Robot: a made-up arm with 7 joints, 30 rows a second.
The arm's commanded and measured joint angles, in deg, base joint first. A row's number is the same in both.
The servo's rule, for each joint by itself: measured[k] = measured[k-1] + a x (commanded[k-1-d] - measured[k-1]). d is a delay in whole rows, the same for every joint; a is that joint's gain. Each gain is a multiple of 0.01, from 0.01 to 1. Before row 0 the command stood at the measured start. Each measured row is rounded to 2 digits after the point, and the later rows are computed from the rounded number. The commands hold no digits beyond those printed.
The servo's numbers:
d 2
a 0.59 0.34 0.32 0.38 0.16 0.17 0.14
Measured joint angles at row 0: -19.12 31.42 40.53 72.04 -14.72 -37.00 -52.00
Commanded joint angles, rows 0 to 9: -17.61 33.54 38.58 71.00 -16.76 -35.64 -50.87; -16.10 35.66 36.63 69.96 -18.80 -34.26 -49.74; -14.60 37.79 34.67 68.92 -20.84 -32.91 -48.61; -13.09 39.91 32.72 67.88 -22.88 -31.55 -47.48; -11.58 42.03 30.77 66.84 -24.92 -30.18 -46.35; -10.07 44.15 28.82 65.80 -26.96 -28.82 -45.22; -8.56 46.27 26.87 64.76 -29.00 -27.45 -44.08; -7.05 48.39 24.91 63.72 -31.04 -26.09 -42.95; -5.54 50.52 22.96 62.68 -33.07 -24.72 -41.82; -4.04 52.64 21.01 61.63 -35.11 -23.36 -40.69
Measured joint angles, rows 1 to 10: -19.12 31.42 40.53 72.04 -14.72 -37.00 -52.00; -19.12 31.42 40.53 72.04 -14.72 -37.00 -52.00; -18.23 32.14 39.91 71.64 -15.05 -36.77 -51.84; -16.97 33.34 38.86 71.00 -15.65 -36.34 -51.55; -15.57 34.85 37.52 70.21 -16.48 -35.76 -51.14; -14.11 36.57 35.98 69.32 -17.50 -35.04 -50.63; -12.62 38.43 34.31 68.38 -18.69 -34.21 -50.03; -11.12 40.37 32.55 67.40 -20.01 -33.29 -49.36; -9.61 42.38 30.73 66.40 -21.45 -32.30 -48.62; -8.10 44.42 28.87 65.38 -22.98 -31.24 -47.83
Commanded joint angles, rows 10 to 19: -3.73 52.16 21.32 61.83 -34.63 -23.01 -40.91; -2.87 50.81 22.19 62.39 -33.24 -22.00 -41.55; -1.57 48.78 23.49 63.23 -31.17 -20.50 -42.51; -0.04 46.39 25.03 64.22 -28.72 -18.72 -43.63; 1.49 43.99 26.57 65.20 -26.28 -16.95 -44.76; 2.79 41.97 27.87 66.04 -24.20 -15.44 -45.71; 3.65 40.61 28.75 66.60 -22.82 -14.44 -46.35; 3.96 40.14 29.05 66.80 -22.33 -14.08 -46.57; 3.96 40.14 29.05 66.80 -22.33 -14.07 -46.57; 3.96 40.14 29.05 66.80 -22.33 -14.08 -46.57
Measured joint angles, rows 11 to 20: -6.59 46.49 26.98 64.35 -24.59 -30.13 -46.99; -5.09 48.58 25.07 63.32 -26.27 -28.98 -46.11; -4.29 49.80 23.87 62.75 -27.61 -27.97 -45.38; -3.45 50.14 23.33 62.61 -28.51 -26.96 -44.84; -2.34 49.68 23.38 62.85 -28.94 -25.86 -44.51; -0.98 48.56 23.91 63.37 -28.90 -24.65 -44.39; 0.48 47.01 24.76 64.07 -28.48 -23.34 -44.44; 1.84 45.30 25.76 64.82 -27.80 -22.00 -44.62; 2.91 43.71 26.72 65.50 -27.00 -20.71 -44.86; 3.53 42.50 27.47 65.99 -26.25 -19.58 -45.10
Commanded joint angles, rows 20 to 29: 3.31 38.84 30.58 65.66 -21.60 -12.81 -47.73; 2.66 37.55 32.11 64.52 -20.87 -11.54 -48.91; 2.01 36.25 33.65 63.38 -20.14 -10.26 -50.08; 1.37 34.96 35.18 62.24 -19.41 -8.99 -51.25; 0.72 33.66 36.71 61.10 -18.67 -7.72 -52.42; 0.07 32.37 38.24 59.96 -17.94 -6.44 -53.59; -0.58 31.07 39.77 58.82 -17.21 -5.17 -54.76; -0.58 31.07 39.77 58.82 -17.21 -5.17 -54.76; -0.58 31.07 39.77 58.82 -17.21 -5.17 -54.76; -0.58 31.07 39.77 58.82 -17.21 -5.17 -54.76
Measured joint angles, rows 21 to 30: 3.78 41.70 27.98 66.30 -25.62 -18.64 -45.31; 3.89 41.17 28.32 66.49 -25.09 -17.86 -45.49; 3.55 40.38 29.04 66.17 -24.53 -17.00 -45.80; 3.02 39.42 30.02 65.54 -23.94 -16.07 -46.24; 2.42 38.34 31.18 64.72 -23.33 -15.08 -46.78; 1.80 37.19 32.46 63.78 -22.70 -14.04 -47.41; 1.16 35.99 33.82 62.76 -22.06 -12.97 -48.11; 0.52 34.76 35.23 61.70 -21.40 -11.86 -48.88; -0.13 33.51 36.68 60.61 -20.73 -10.72 -49.70; -0.40 32.68 37.67 59.93 -20.17 -9.78 -50.41
